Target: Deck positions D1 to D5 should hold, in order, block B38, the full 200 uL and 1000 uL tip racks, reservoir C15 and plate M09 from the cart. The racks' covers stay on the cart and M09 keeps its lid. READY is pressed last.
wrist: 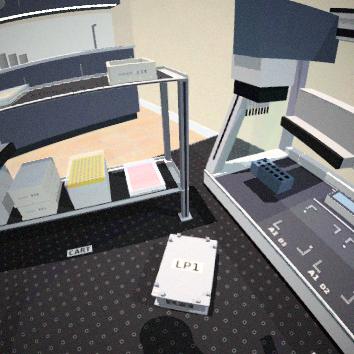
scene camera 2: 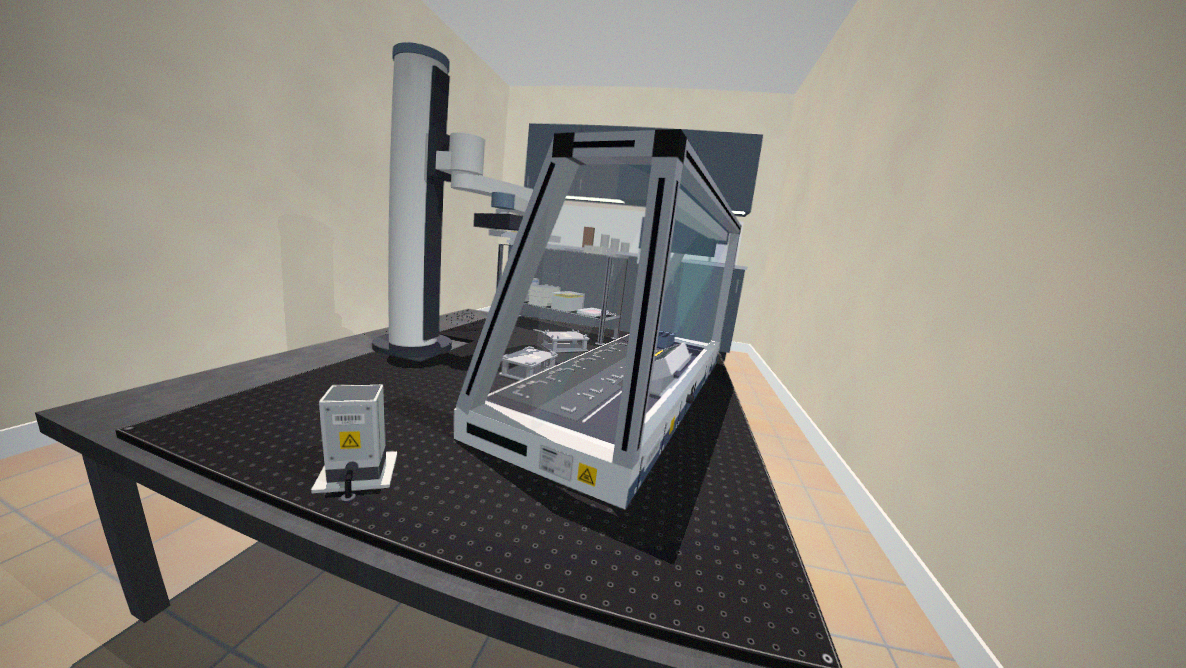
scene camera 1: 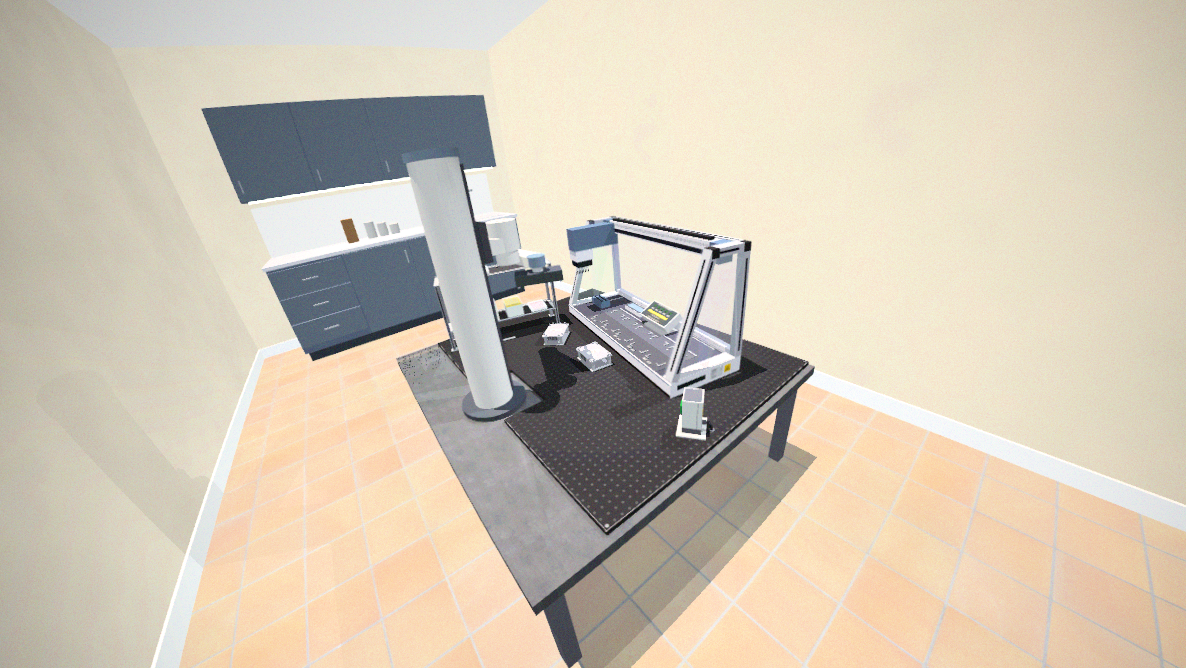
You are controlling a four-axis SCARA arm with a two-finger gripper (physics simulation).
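My gripper (wrist: 146, 111) is open, with its dark fingers at the left and right edges of the wrist view and nothing between them. It hangs above table height near the cart (wrist: 184, 150) (scene camera 2: 605, 298). Reservoir C15 (wrist: 131, 71) stands at the right end of the cart's top shelf. On the lower shelf stand two stacked grey pieces (wrist: 35, 186) with labels too small to read, a yellow-topped tip rack (wrist: 87, 171) and a pink-topped plate (wrist: 144, 177). The deck (wrist: 240, 192) (scene camera 1: 618, 329) shows bare corner marks at D1 and D2. The control panel (scene camera 1: 661, 315) stands behind the deck.
Stand LP1 (wrist: 185, 267) (scene camera 1: 556, 333) lies between cart and deck, a second white stand (scene camera 1: 594, 355) nearer. A blue holed block (wrist: 272, 175) sits at the deck's far end under the pipetting head (wrist: 264, 75). The frame posts (scene camera 1: 693, 319) rise from the deck. A grey device (scene camera 1: 692, 410) (scene camera 2: 352, 431) stands in front.
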